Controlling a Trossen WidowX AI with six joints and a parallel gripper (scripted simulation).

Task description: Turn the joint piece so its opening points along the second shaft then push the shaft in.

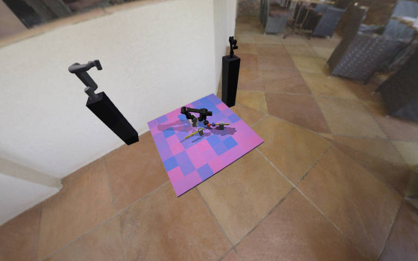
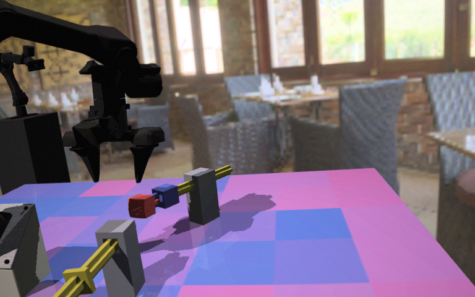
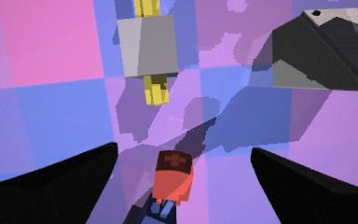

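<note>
Right now my gripper tip is 7 cm to the right of the red joint piece, 7 cm above it and 1 cm short of it.
</note>
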